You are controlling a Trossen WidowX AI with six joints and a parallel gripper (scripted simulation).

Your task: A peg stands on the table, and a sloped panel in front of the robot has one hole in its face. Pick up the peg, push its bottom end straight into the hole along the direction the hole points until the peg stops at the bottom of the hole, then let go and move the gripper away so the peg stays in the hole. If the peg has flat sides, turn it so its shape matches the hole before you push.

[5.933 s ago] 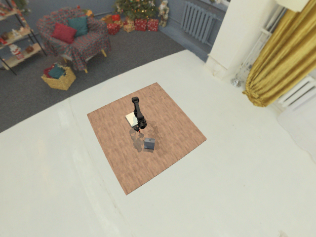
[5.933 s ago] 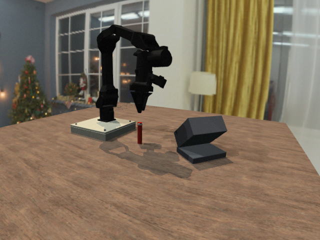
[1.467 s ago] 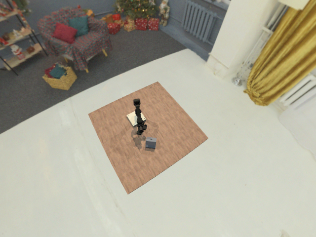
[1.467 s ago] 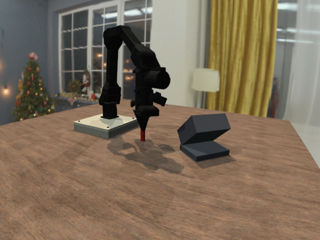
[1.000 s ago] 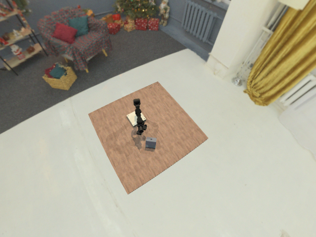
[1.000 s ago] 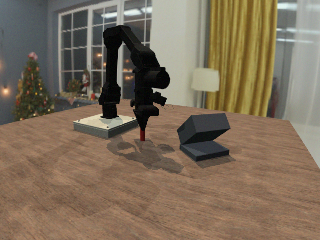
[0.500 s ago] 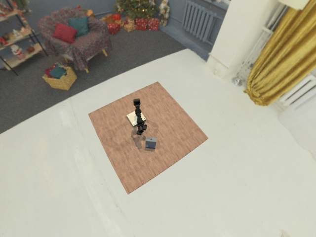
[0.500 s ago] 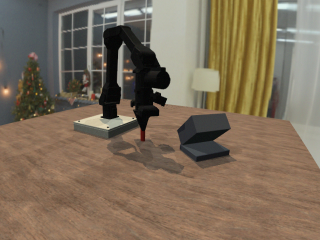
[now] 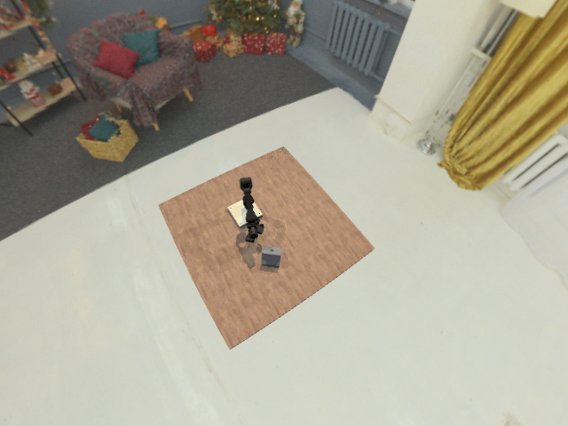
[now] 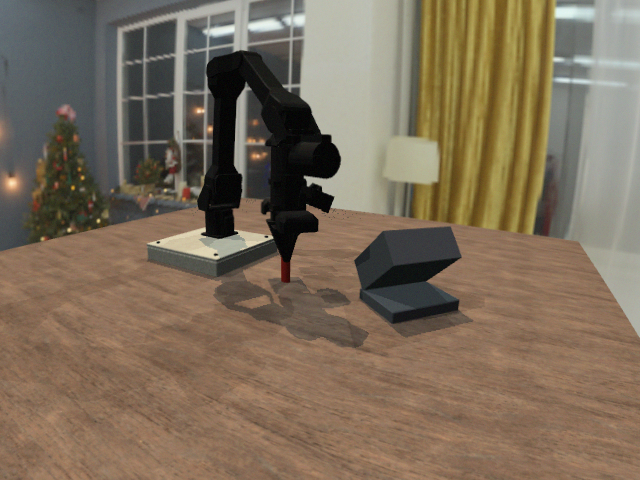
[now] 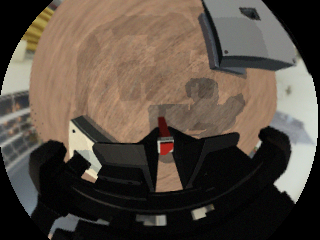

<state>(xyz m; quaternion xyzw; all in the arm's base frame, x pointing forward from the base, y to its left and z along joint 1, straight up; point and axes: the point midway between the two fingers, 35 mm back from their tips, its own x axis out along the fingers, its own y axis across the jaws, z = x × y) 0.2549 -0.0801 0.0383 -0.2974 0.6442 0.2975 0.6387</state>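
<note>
Right now my gripper tip is 210 mm short of the dark grey sloped panel, 50 mm to the right of it and 30 mm below it. From my gripper tip the other things lie so: red peg (20 mm above); then panel foot (220 mm ahead, 30 mm to the left, 30 mm below).
</note>
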